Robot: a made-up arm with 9 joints.
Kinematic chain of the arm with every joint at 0, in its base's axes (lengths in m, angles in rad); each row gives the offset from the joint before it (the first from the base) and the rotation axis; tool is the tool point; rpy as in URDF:
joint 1: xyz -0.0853 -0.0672 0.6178 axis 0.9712 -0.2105 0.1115
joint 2: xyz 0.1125 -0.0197 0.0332 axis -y
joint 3: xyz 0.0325 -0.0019 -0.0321 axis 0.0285 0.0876 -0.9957
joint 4: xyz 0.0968 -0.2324 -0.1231 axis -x
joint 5: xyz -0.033 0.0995 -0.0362 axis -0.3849 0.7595 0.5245
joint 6: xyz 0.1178 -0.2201 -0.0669 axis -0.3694 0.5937 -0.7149
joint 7: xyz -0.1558 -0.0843 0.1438 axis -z
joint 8: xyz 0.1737 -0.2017 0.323 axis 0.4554 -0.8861 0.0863
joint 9: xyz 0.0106 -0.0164 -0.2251 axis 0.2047 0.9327 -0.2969
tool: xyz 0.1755 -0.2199 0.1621 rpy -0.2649 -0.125 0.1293
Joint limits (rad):
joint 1: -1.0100..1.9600
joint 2: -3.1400..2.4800
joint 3: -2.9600..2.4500
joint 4: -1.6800..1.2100
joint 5: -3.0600..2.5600
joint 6: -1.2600..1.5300
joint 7: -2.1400..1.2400
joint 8: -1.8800..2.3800
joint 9: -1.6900..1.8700
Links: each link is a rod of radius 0.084 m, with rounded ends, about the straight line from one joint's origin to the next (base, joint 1, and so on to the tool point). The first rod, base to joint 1, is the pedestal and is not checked.
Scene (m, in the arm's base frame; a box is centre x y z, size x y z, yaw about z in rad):
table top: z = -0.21
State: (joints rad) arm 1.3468 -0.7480 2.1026 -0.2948 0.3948 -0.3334 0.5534 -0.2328 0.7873
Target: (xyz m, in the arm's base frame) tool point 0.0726 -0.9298 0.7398
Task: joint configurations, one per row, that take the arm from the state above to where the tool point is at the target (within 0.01 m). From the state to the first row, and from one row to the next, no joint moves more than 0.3 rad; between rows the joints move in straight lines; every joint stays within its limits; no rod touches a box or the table.
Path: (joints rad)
1: 1.4185 -0.9247 2.0237 -0.0077 0.5095 -0.0486 0.6790 -0.3055 0.7853
2: 1.4903 -1.1014 1.9448 0.2794 0.6242 0.2362 0.8047 -0.3782 0.7833

